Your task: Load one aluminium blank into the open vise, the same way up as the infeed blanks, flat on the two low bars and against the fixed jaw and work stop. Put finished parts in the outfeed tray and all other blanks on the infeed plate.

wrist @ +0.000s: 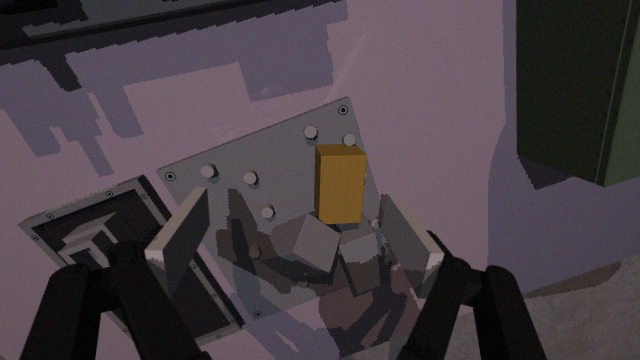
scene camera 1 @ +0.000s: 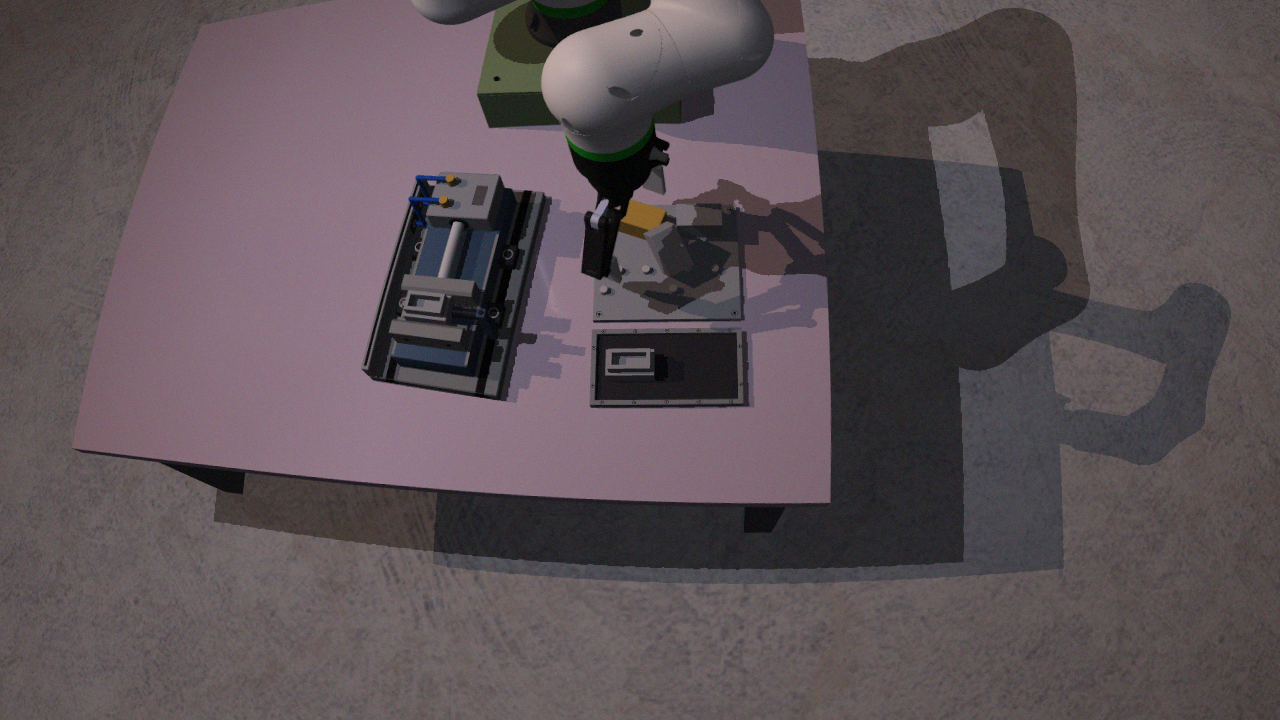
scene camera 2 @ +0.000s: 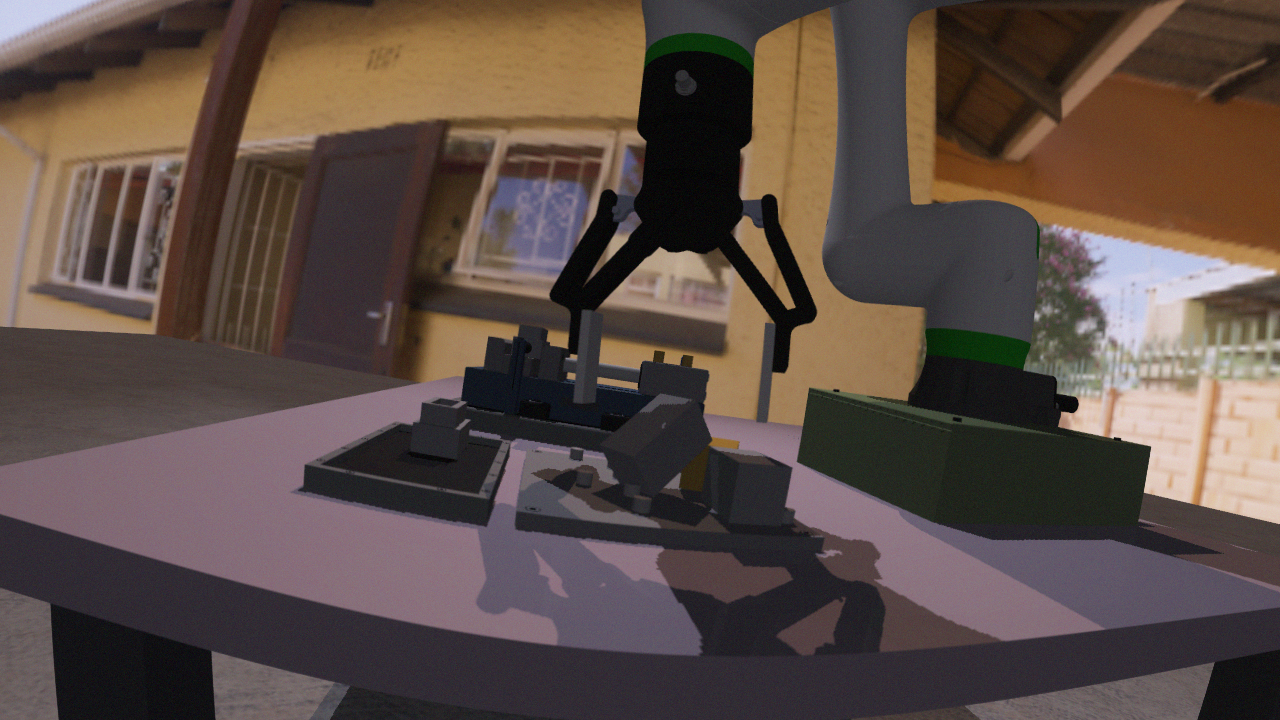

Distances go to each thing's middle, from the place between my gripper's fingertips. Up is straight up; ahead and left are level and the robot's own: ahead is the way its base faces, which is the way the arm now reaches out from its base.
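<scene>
The outfeed tray (scene camera 2: pixel 386 471) is 160 mm ahead of my hand, 60 mm to the left of it and 50 mm below it. Counting from my hand again, the infeed plate (wrist: pixel 283 157) sits 50 mm below, 40 mm to the left and 10 mm ahead. As for the brass blank (scene camera 1: pixel 640 218), it is 30 mm below my hand and 40 mm behind it.
</scene>
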